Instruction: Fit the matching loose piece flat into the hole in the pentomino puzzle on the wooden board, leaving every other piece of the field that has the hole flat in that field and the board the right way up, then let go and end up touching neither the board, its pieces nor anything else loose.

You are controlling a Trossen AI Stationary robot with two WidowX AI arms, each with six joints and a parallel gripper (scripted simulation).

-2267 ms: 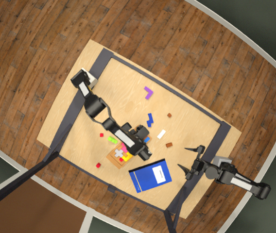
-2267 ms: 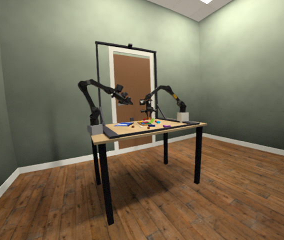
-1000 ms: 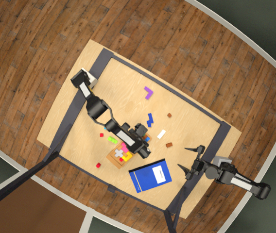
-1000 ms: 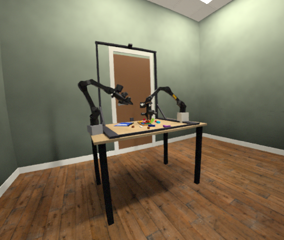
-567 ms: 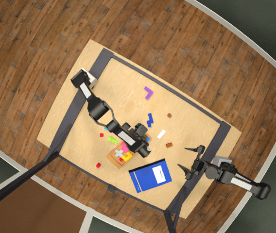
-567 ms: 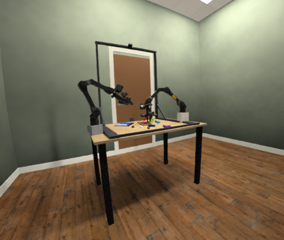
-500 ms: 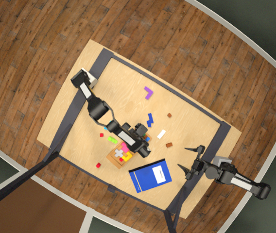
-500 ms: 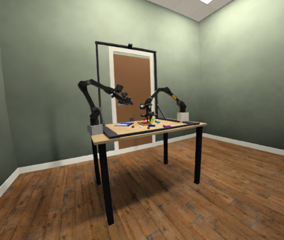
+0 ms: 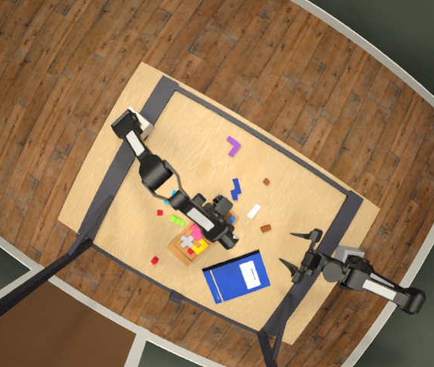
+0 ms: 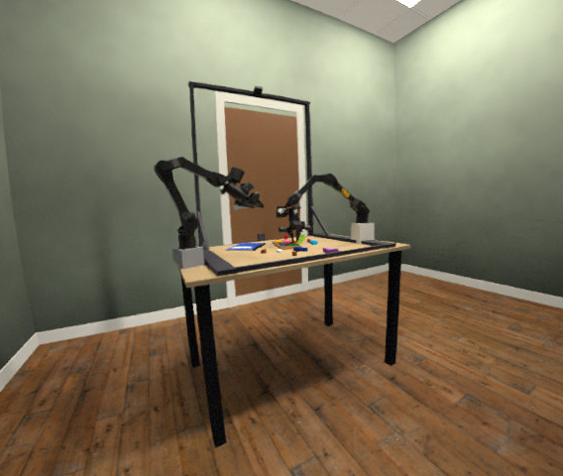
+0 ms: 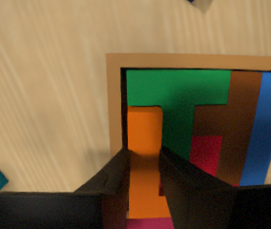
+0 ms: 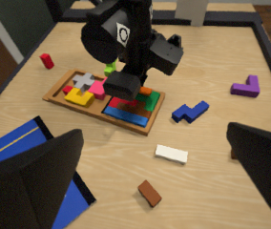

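Right now my left hand is 4 cm above the orange piece, 1 cm to the left of it and 1 cm past it. Also, from my left hand: dark blue piece: 12 cm ahead, 5 cm below, 4 cm to the right; then lime green piece: 10 cm behind, 9 cm to the left, 3 cm below; then wooden puzzle board: 8 cm behind, 5 cm below, 2 cm to the right.
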